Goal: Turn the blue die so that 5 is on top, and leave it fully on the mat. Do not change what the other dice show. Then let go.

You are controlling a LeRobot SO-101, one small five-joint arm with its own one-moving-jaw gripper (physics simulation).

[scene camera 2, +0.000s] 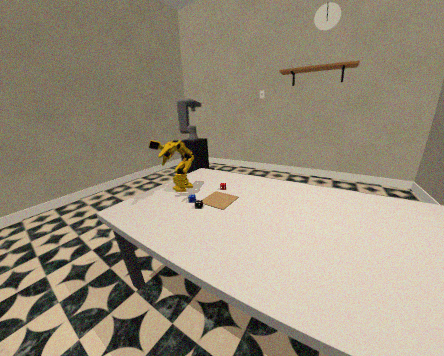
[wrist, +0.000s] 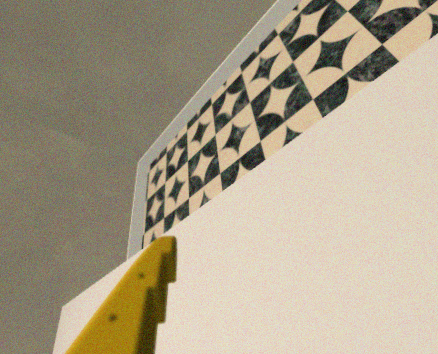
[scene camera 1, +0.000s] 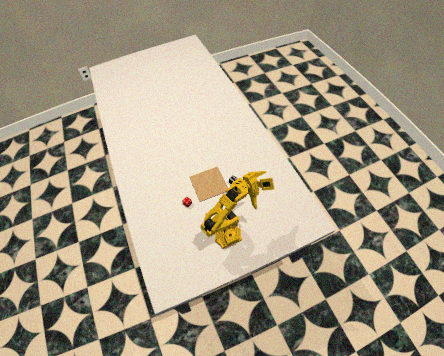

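Where they show: hand, tool point: (scene camera 2: 159,156) (wrist: 176,252) (scene camera 1: 265,172); arm's base, link origin: (scene camera 2: 186,188) (scene camera 1: 226,231).
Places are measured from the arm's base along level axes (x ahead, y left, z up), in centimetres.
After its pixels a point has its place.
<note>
The blue die (scene camera 2: 192,198) {x 14.8, y -10.8, z 2.3 cm} stands on the white table beside the brown mat (scene camera 1: 207,184) {x 24.0, y -1.7, z 0.4 cm} (scene camera 2: 221,200) {x 26.0, y -3.1, z 0.4 cm}, off its edge, in scene camera 2. It is hidden behind the arm in scene camera 1, and its top number is too small to read. A black die (scene camera 1: 233,179) {x 19.9, y -12.7, z 3.0 cm} (scene camera 2: 198,204) {x 21.1, y -14.0, z 2.2 cm} is close to the blue die, near the mat. A red die (scene camera 1: 187,202) {x 17.9, y 9.8, z 3.0 cm} (scene camera 2: 223,186) {x 19.9, y 8.6, z 2.0 cm} lies off the mat on the other side. My gripper (scene camera 1: 260,190) is fully open and empty, raised high above the table and away from the dice. One notched jaw shows in the wrist view.
The white table (scene camera 1: 160,110) {x 79.8, y 4.0, z 0.0 cm} (scene camera 2: 300,240) {x 63.4, y -14.4, z 0.0 cm} (wrist: 310,240) {x 14.4, y -26.8, z 0.0 cm} carries the arm's yellow base (scene camera 1: 229,236) {x -4.8, y 0.5, z 7.2 cm} (scene camera 2: 182,182) {x 2.3, y -4.3, z 5.9 cm} near one short end. A grey machine (scene camera 2: 185,117) on a black stand (scene camera 2: 200,152) is beyond the table. The floor is patterned tile.
</note>
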